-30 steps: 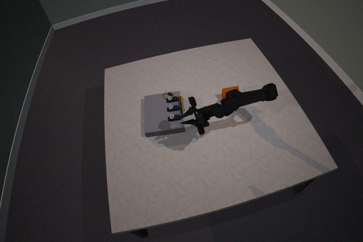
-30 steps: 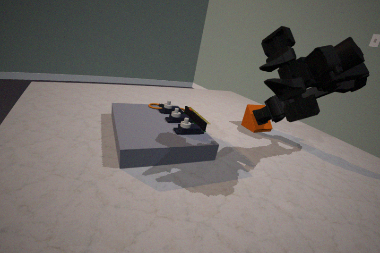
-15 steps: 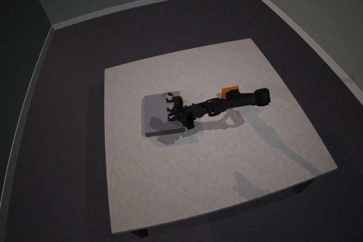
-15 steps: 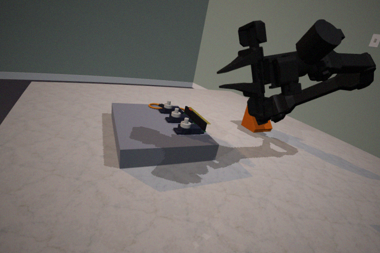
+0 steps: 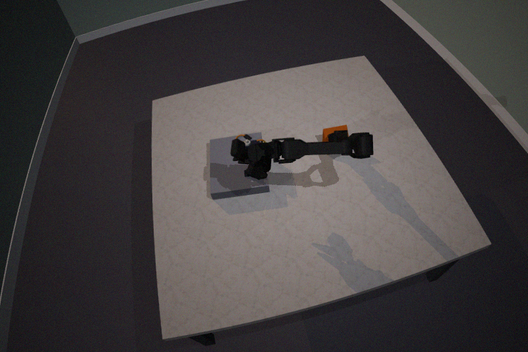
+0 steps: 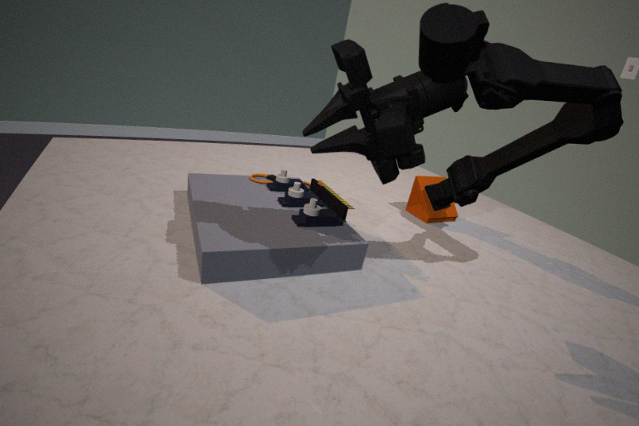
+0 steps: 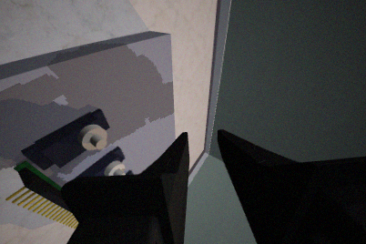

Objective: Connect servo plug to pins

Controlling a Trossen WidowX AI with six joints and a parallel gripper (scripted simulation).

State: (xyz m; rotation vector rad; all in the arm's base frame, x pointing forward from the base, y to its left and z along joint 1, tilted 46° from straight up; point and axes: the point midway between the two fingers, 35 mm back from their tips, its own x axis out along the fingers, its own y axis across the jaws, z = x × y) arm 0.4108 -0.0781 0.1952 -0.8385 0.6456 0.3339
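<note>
My gripper tip is 13 cm past the red band, 13 cm to the left of it and 11 cm above it. From my gripper tip the other things lie so: grey holder: 3 cm ahead, 12 cm to the right, 16 cm below; dark strip: 13 cm behind, 9 cm to the right, 12 cm below.
</note>
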